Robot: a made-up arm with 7 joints.
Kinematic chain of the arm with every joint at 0, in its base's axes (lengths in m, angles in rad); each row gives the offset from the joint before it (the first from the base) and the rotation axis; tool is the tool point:
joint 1: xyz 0 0 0.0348 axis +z
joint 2: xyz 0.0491 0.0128 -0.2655 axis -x
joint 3: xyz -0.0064 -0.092 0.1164 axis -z
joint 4: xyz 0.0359 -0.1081 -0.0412 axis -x
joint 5: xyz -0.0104 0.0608 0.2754 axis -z
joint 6: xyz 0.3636 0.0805 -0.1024 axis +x
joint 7: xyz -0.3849 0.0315 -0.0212 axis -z
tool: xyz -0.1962 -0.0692 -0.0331
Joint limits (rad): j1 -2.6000..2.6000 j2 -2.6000..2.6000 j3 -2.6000..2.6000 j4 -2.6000..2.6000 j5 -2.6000..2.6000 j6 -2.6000..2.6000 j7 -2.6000..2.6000
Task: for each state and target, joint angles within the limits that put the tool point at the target. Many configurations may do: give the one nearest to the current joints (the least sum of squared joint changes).
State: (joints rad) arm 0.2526 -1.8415 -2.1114 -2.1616 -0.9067 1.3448 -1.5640
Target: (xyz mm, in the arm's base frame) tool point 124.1 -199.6 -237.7
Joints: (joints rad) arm -0.1014 -1.8152 -2.3851 -2.0166 -0.8030 1.1079 -1.5644
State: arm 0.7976 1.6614 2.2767 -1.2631 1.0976 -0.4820 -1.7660
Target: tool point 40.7 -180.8 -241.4
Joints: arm 1.4865 1.8122 2.2258 -1.9641 1.1513 -0.5204 -2.0479
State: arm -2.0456 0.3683 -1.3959 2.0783 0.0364 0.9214 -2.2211
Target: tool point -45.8 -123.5 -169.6
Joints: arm -1.9937 0.4147 -1.2186 1.8502 0.4390 0.5291 -1.7494
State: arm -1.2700 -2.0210 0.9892 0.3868 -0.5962 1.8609 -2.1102
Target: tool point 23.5 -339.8 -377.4
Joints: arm -0.7924 -1.6433 0.9168 0.0839 -0.2982 2.0789 -2.6000
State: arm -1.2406 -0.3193 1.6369 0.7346 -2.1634 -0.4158 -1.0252
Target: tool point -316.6 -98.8 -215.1
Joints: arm -1.4370 -0.6996 1.6880 0.6059 -2.2045 -0.5343 -0.8186
